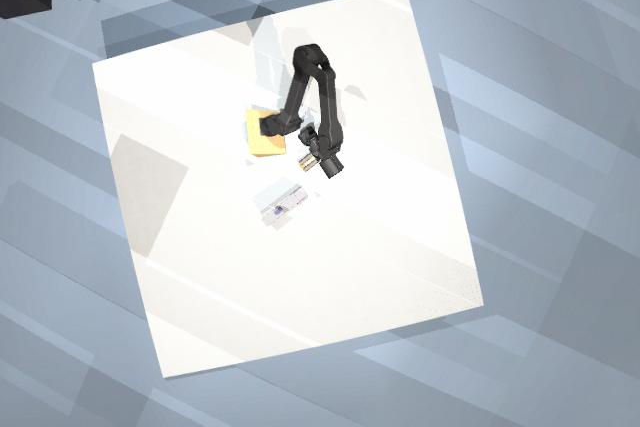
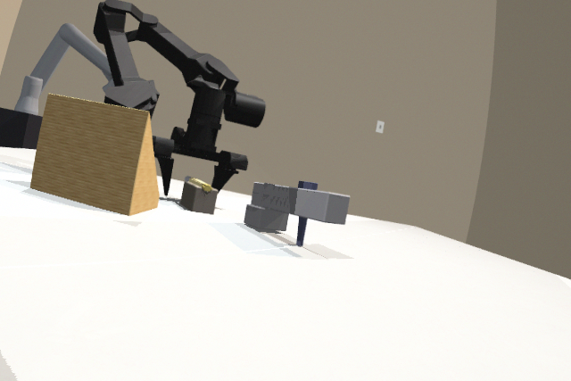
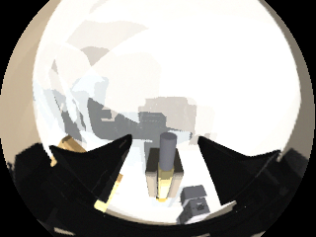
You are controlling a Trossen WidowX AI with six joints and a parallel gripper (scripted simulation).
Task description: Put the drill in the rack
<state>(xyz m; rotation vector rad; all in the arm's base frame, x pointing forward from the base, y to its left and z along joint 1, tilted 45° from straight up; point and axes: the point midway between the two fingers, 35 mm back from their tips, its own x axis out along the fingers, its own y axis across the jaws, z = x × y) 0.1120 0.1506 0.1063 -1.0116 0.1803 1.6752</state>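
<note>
My gripper tip is 20 mm short of the drill, 30 mm to the left of it and 30 mm below it. Also, from my gripper tip: key: 200 mm ahead, 180 mm to the right, 50 mm above; rack block: 30 mm ahead, 50 mm to the right, 10 mm above; grey housing: 180 mm ahead, 150 mm to the right, 40 mm above.
</note>
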